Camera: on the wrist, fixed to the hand. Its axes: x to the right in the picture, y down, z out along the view.
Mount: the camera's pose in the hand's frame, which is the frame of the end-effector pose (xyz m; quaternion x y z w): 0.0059 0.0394 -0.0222 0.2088 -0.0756 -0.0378 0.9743
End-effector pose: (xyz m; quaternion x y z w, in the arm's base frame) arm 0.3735 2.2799 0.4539 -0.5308 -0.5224 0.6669 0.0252
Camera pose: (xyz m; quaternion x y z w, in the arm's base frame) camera 0.4078 2.2804 0.4238 -0.4417 -0.3917 0.7980 0.1211
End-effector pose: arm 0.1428 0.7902 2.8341 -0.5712 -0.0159 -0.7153 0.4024
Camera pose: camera 0.1482 0.7496 2.8141 -0.5259 -0.2168 -0.6656 0.4831
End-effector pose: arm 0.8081 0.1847 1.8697 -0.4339 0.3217 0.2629 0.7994
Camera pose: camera 0.7780 0.1855 1.8354 -0.2481 0.2915 0.1916 0.9037
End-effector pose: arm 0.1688 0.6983 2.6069 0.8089 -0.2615 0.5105 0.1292
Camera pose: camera 0.1321 0.6745 2.6198 -0.8636 0.1274 -0.4859 0.0435
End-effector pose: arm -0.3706 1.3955 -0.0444 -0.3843 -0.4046 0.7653 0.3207
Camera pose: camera -0.3618 1.3901 -0.0888 -0.2343 -0.2732 0.8471 0.3911
